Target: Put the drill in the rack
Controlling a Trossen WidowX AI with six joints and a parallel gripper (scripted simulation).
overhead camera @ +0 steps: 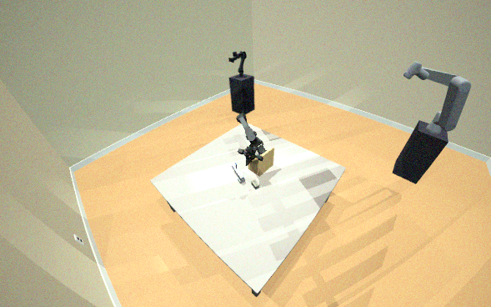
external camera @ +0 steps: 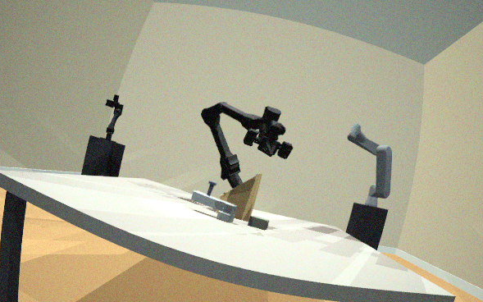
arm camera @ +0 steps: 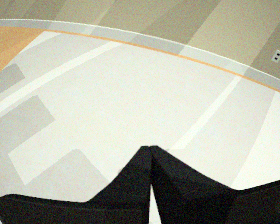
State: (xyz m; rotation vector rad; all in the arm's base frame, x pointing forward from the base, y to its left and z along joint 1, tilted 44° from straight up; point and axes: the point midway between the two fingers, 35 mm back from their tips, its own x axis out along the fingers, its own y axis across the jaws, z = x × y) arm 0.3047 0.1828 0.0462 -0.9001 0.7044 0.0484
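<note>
The dark key is 7 cm behind my gripper tip, 19 cm to the right of it and 18 cm below it. From my gripper tip the other things lie so: dark block: 7 cm behind, 2 cm to the left, 26 cm below; then drill: 5 cm behind, 14 cm to the right, 22 cm below; then grey fixture block: 6 cm behind, 16 cm to the right, 23 cm below.
</note>
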